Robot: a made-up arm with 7 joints.
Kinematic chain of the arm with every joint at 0, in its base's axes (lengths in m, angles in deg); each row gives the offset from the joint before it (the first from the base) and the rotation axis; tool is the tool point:
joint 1: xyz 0 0.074 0 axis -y
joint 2: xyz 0 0.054 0 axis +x
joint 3: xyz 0 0 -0.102 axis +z
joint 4: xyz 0 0 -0.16 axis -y
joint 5: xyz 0 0 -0.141 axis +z
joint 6: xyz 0 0 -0.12 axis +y
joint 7: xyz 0 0 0 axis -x
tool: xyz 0 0 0
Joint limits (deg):
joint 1: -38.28..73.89
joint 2: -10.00..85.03
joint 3: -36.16..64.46
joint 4: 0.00..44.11
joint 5: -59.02..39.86
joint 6: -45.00..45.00
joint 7: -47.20..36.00
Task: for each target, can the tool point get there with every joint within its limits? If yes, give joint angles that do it. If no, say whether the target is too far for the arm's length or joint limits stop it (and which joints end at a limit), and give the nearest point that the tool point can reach.
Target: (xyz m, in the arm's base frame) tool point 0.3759 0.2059 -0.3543
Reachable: yes | joints 44.28 9.67 -24.56 5.26 4.14 26.22 -24.69
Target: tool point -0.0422 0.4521 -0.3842
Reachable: yes | joints -22.92 32.54 33.76 30.69 -44.44 -10.00 3.14
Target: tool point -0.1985 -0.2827 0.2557
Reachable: no: joint limits stop it (at a limit: joint 1, joint 2, joint 3, joint 4) | nearest point -0.1475 -0.0556 -0.4237 | short by 0.718 m
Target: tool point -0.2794 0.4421 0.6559
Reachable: no: too far | nearest point -0.0379 0.5860 0.1542 | short by 0.575 m
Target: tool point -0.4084 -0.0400 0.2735
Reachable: no: joint limits stop it (at a limit: joint 1, joint 2, joint 4) | nearest point -0.3191 0.0372 -0.4043 | short by 0.688 m
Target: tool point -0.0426 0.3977 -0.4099
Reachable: yes | joints -28.71 30.02 15.21 39.32 18.13 14.99 -16.49
